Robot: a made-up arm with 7 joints.
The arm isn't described. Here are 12 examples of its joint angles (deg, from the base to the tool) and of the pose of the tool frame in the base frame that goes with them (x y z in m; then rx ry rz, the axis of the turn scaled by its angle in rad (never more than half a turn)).
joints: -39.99 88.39 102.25 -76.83 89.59 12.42 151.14
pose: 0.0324 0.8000 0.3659 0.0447 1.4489 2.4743
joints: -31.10 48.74 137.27 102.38 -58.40 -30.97 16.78
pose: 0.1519 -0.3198 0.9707 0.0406 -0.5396 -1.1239
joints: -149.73 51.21 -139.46 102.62 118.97 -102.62 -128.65
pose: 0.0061 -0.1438 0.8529 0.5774 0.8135 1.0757
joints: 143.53 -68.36 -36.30 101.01 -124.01 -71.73 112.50
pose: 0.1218 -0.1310 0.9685 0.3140 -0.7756 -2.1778
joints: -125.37 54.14 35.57 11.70 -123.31 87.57 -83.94
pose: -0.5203 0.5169 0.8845 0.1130 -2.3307 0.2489
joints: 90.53 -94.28 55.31 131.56 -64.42 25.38 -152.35
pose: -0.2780 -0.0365 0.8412 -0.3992 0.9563 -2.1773
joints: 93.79 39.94 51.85 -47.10 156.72 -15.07 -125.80
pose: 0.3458 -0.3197 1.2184 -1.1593 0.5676 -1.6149
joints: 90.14 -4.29 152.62 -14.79 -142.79 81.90 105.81
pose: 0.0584 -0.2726 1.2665 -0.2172 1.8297 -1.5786
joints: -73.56 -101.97 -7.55 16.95 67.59 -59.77 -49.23
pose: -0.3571 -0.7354 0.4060 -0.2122 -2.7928 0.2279
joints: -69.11 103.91 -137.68 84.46 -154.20 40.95 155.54
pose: -0.0793 0.7181 0.7647 -1.6545 -1.0281 -1.0502
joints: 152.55 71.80 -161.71 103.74 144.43 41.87 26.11
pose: 0.0087 -0.2498 1.0531 -0.5992 0.5283 -1.5776
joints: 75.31 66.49 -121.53 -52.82 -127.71 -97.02 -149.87
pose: -0.0086 -0.7183 0.4765 1.7843 0.1049 0.5034
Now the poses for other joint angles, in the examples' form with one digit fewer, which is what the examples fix.
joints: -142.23 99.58 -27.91 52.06 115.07 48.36 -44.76
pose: -0.554 0.354 -0.055 -2.079 0.412 1.506
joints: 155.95 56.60 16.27 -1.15 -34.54 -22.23 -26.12
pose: -0.667 -0.313 1.032 -0.267 -0.864 -1.341
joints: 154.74 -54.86 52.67 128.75 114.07 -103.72 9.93
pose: -0.178 0.071 0.740 -0.413 1.438 -1.644
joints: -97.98 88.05 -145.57 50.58 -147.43 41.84 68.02
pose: -0.242 0.787 0.828 -1.328 -0.529 0.622
